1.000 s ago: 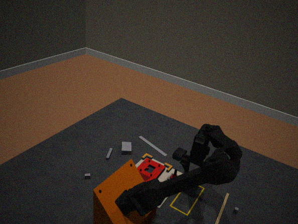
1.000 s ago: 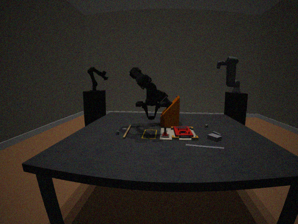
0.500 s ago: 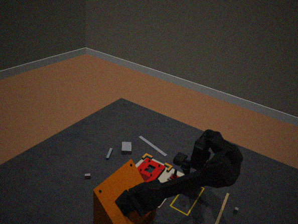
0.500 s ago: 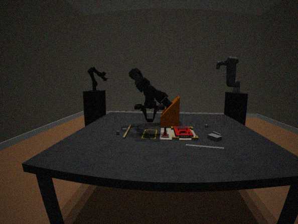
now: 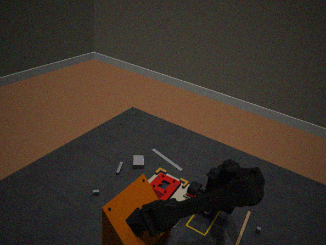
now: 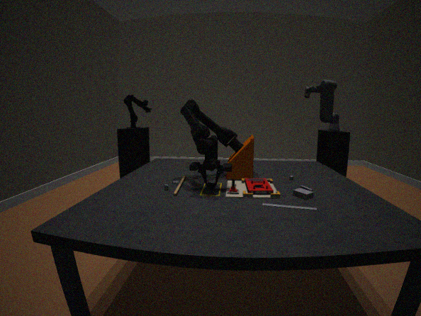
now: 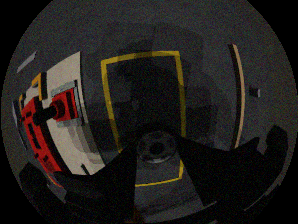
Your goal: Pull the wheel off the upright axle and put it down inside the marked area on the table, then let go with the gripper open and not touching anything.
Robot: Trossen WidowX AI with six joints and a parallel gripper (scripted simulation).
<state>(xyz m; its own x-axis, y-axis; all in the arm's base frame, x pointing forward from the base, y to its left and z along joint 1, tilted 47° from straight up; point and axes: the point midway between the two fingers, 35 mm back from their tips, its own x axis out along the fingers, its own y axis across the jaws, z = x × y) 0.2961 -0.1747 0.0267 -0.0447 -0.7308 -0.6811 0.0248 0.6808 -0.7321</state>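
The wheel lies right at my gripper tip. From my gripper tip the other things lie so: small cube (18 cm behind, 42 cm to the left, 1 cm below); then wooden stick (3 cm behind, 15 cm to the right, 1 cm below).
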